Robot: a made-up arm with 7 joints. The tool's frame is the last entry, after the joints.
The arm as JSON. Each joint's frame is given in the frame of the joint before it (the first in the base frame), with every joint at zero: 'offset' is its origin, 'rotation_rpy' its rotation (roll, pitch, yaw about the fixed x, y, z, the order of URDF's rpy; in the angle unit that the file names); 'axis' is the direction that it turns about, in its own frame. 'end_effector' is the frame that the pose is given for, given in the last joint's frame.
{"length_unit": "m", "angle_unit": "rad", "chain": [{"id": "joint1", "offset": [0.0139, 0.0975, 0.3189], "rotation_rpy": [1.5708, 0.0, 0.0], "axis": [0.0, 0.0, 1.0]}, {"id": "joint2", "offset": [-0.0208, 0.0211, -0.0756], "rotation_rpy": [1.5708, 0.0, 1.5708], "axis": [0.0, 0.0, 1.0]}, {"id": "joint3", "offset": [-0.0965, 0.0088, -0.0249], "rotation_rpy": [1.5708, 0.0, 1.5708], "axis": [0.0, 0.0, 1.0]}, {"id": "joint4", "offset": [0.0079, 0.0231, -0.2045], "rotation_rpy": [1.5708, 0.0, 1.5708], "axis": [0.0, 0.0, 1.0]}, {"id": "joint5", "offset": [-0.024, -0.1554, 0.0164], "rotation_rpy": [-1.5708, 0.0, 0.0], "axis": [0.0, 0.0, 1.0]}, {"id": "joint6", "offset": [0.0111, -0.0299, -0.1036], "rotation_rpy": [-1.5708, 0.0, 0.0], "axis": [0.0, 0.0, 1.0]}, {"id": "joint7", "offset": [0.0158, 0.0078, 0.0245], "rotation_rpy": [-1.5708, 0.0, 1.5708], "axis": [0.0, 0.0, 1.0]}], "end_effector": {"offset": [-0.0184, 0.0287, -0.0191], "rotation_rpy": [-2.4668, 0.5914, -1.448]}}
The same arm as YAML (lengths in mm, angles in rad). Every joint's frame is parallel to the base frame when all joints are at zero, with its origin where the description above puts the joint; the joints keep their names.
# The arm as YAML. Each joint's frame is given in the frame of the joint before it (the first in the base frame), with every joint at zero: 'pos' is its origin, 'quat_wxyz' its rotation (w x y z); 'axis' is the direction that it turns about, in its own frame. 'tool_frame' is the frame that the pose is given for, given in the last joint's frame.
length_unit: mm
angle_unit: rad
joints:
  - joint: joint1
    pos: [13.9, 97.5, 318.9]
    quat_wxyz: [1.0, 0.0, 0.0, 0.0]
    axis: "-y"
  - joint: joint2
    pos: [-20.8, 75.6, 21.1]
    quat_wxyz: [1.0, 0.0, 0.0, 0.0]
    axis: "+x"
  - joint: joint3
    pos: [-24.9, -8.8, -96.5]
    quat_wxyz: [1.0, 0.0, 0.0, 0.0]
    axis: "+z"
  - joint: joint4
    pos: [23.1, -7.9, -204.5]
    quat_wxyz: [1.0, 0.0, 0.0, 0.0]
    axis: "-y"
  - joint: joint5
    pos: [-24.0, -16.4, -155.4]
    quat_wxyz: [1.0, 0.0, 0.0, 0.0]
    axis: "+z"
  - joint: joint6
    pos: [11.1, -29.9, -103.6]
    quat_wxyz: [1.0, 0.0, 0.0, 0.0]
    axis: "+y"
  - joint: joint7
    pos: [15.8, 24.5, -7.8]
    quat_wxyz: [1.0, 0.0, 0.0, 0.0]
    axis: "-x"
tool_frame:
  pos: [19.1, -28.7, 18.4]
  quat_wxyz: [0.43034, 0.770432, 0.435648, 0.177351]

